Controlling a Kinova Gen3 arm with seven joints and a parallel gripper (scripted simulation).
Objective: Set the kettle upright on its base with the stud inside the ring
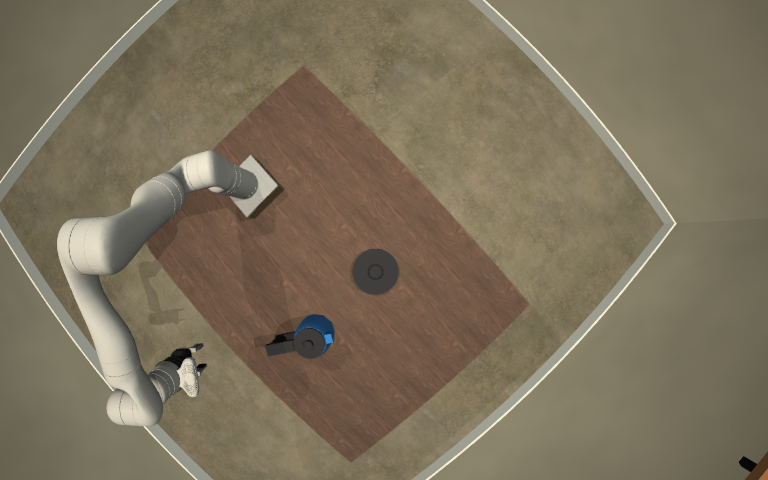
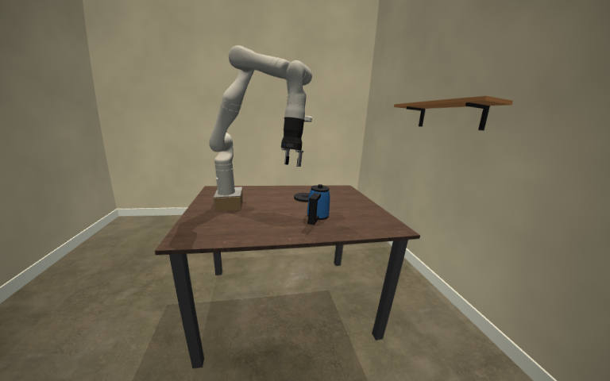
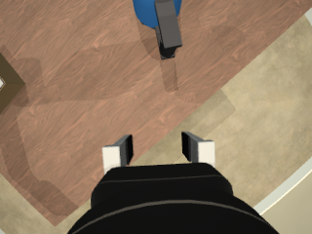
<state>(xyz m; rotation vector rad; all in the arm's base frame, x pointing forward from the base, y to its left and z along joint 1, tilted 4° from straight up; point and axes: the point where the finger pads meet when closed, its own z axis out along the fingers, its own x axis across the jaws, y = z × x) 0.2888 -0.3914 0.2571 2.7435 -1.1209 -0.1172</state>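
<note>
The blue kettle is 25 cm below my hand, 18 cm ahead of it and 16 cm to the left of it. The rest, counted from my hand: round dark base (47 cm to the left, 32 cm below, 22 cm ahead).
</note>
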